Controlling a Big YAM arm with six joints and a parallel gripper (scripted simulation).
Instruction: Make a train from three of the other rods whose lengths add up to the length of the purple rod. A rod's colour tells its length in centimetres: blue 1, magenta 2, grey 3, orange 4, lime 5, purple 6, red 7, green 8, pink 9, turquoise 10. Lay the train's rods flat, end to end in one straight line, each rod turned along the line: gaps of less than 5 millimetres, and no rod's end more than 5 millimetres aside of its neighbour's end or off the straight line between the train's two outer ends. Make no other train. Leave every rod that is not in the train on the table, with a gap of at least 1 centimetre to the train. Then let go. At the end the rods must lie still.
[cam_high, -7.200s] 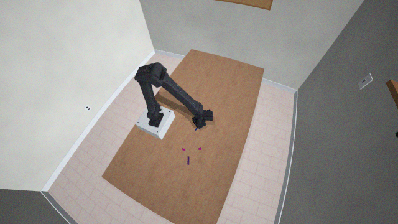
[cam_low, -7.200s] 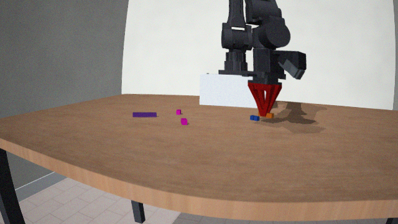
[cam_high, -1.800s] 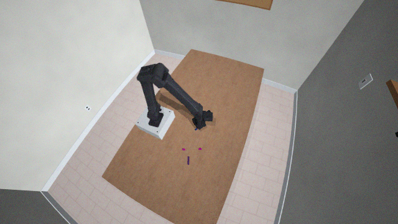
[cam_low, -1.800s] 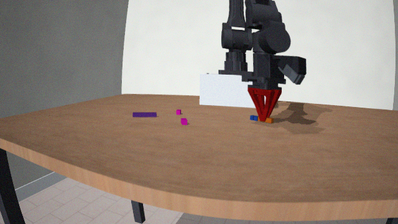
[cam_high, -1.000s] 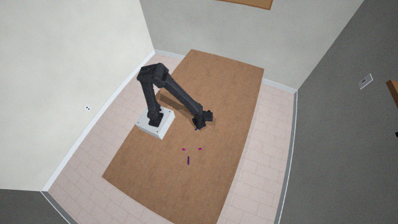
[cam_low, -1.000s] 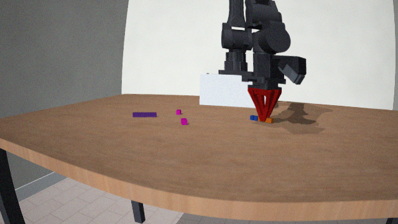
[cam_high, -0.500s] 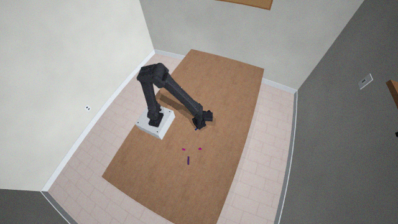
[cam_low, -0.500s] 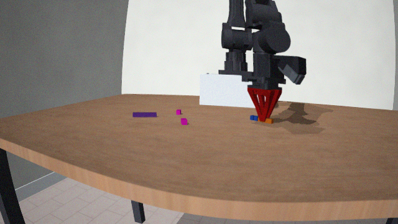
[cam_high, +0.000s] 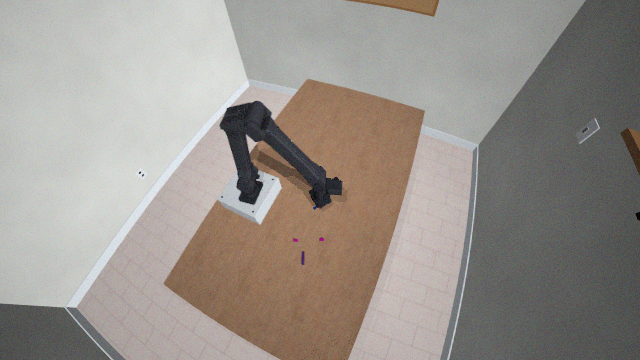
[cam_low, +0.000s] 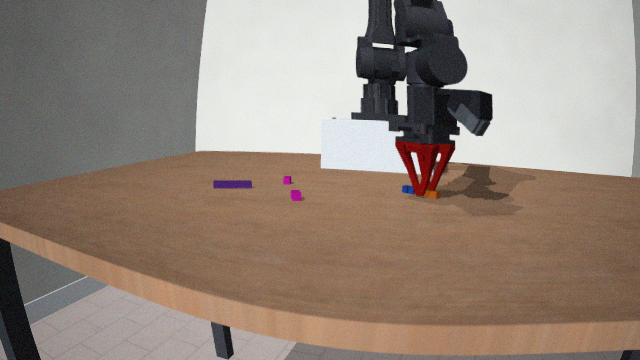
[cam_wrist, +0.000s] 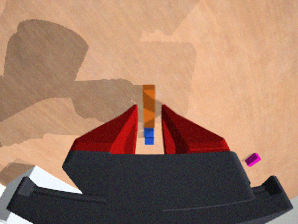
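My gripper is now 1 cm above the orange rod. From my hand the other things lie so: purple rod 1 cm behind, 28 cm to the right, 1 cm below.
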